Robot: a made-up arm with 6 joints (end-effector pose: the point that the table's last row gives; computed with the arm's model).
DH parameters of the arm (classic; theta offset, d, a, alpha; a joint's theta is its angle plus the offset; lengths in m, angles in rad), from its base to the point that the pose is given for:
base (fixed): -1.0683 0 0.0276 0
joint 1: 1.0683 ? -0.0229 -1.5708
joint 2: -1.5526 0 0.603 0
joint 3: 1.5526 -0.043 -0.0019 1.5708
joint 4: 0 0.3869 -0.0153 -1.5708
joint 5: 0 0.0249 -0.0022 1.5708
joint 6: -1.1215 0 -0.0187 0
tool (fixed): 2.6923 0.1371 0 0
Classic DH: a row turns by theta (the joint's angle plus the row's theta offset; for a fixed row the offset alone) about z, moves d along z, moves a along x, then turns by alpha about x.
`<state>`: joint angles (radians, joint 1 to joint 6).
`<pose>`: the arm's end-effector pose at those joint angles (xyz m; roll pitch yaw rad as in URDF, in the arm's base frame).
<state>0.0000 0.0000 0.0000 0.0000 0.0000 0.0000</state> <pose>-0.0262 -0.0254 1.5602 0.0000 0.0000 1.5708</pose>
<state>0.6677 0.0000 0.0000 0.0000 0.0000 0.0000</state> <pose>-0.0169 -0.0496 1.5602 0.0000 0.0000 2.2385</pose>
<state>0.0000 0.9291 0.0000 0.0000 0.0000 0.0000</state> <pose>0.8832 -0.0254 1.1211 0.9291 0.0000 1.5708</pose>
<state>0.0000 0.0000 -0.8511 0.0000 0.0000 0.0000</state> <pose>-0.4108 -0.0254 1.3609 -0.8511 0.0000 1.5708</pose>
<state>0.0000 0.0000 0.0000 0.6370 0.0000 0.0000</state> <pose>-0.0460 -0.0489 1.5602 0.0000 0.0000 2.2078</pose>
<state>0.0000 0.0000 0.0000 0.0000 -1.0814 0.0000</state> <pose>-0.1417 -0.0254 1.4784 -1.0814 0.0000 1.5708</pose>
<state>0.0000 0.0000 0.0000 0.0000 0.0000 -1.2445</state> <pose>-0.0047 -0.0292 1.5602 0.0000 0.0000 0.3263</pose>
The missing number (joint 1, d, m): 0.4333
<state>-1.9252 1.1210 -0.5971 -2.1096 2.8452 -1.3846</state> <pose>-0.2871 -0.6279 0.8925 -2.7290 0.6056 -0.8787</pose>
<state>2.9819 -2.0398 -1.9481 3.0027 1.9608 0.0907</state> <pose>0.2468 0.0066 0.0332 -0.3469 -0.0733 1.5892</pose>
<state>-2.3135 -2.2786 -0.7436 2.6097 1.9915 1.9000</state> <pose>0.3029 0.2828 -0.3058 0.8621 1.0712 -0.8789</pose>
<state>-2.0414 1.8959 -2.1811 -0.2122 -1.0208 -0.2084</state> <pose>-0.0968 -0.3015 0.6296 -1.2908 -0.2599 -0.7318</pose>
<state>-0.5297 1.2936 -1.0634 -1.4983 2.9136 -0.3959</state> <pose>0.5530 -0.4081 0.8253 3.0365 0.2928 -0.0504</pose>
